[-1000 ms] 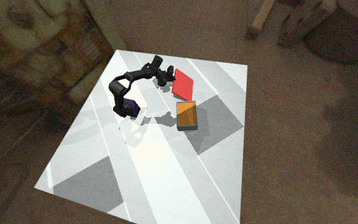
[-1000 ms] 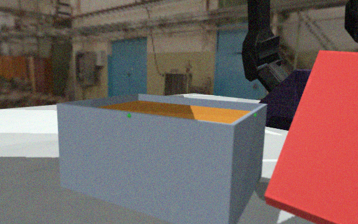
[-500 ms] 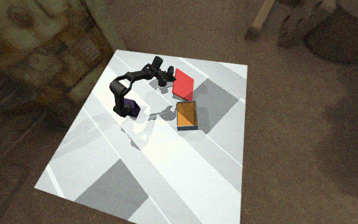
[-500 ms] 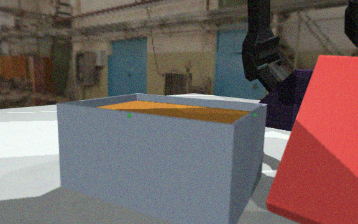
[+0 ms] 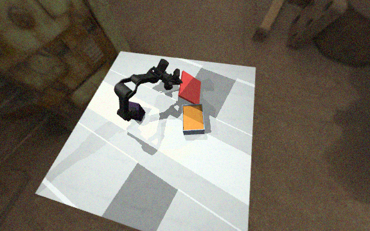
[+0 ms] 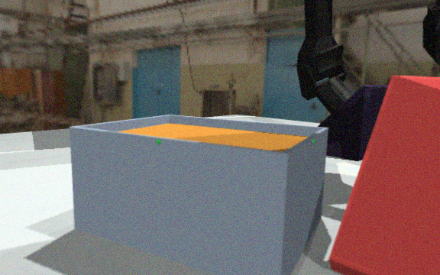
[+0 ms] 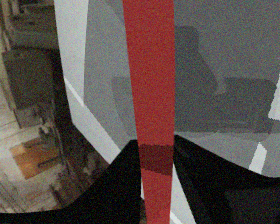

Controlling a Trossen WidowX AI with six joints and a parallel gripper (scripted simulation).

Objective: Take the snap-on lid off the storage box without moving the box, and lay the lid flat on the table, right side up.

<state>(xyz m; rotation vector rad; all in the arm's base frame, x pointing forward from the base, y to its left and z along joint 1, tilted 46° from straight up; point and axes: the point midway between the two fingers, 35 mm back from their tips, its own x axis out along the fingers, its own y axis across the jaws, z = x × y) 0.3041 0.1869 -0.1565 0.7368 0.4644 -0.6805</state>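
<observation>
The lid is 6 cm ahead of my gripper tip and 5 cm below it. Round my gripper tip: grey-blue storage box (11 cm ahead, 24 cm to the right, 8 cm below).
</observation>
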